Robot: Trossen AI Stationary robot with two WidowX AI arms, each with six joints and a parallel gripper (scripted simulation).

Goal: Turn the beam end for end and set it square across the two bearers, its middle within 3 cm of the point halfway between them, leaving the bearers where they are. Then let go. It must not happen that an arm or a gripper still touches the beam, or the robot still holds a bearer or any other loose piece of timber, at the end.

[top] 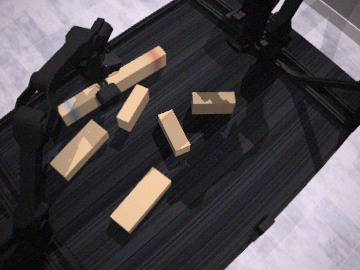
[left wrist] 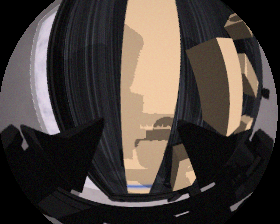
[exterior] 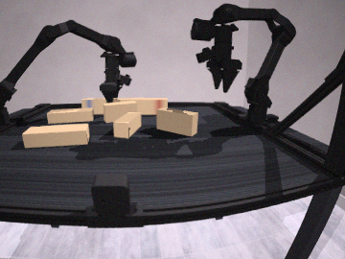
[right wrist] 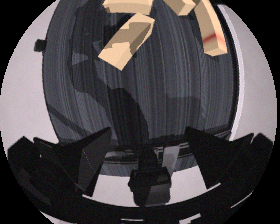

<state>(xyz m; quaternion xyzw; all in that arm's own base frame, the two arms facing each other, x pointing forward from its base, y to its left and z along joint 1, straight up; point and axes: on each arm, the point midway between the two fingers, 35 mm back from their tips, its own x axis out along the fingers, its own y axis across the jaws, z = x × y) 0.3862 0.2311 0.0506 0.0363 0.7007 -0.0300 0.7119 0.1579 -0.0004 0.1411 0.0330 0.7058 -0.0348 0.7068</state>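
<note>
Right now my left hand is 10 mm past the beam, 50 mm to the left of it and 40 mm above it.
</note>
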